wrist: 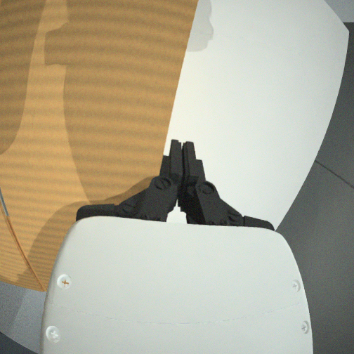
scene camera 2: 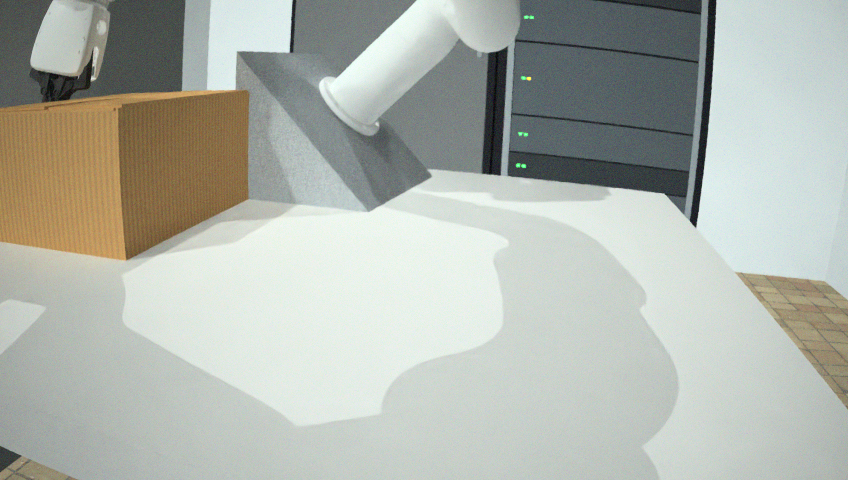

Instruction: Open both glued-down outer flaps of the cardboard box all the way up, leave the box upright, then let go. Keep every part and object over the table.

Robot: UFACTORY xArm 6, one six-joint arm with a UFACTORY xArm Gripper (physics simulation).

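Where they show: arm's base, origin of its link: [scene camera 2: 347, 107].
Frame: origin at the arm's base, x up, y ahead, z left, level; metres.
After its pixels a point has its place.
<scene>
The cardboard box [scene camera 2: 184, 172] @(x -0.052, y 0.370, z -0.048 m) [wrist: 120, 100] stands upright on the table, at the left in the scene view. Its top looks nearly flat in the scene view, with the flaps lying down and a thin step at the near top edge. In the wrist view the box's corrugated top fills the left side. My gripper [wrist: 178, 156] is shut and empty. Its fingertips show beside the box's long edge in the wrist view. In the scene view the fingers are at the far side of the box, and their tips are hidden behind it. Whether they touch the box I cannot tell.
The grey wedge-shaped base [scene camera 2: 267, 136] @(x -0.030, y 0.196, z -0.036 m) with the white arm [scene camera 2: 398, 65] @(x 0.072, y 0.044, z 0.098 m) stands right behind the box. The table [scene camera 2: 309, 309] @(x -0.121, y 0.519, z 0.192 m) [wrist: 260, 100] extends to the right and front, with arm shadows on it. A dark rack cabinet [scene camera 2: 601, 89] stands behind the table.
</scene>
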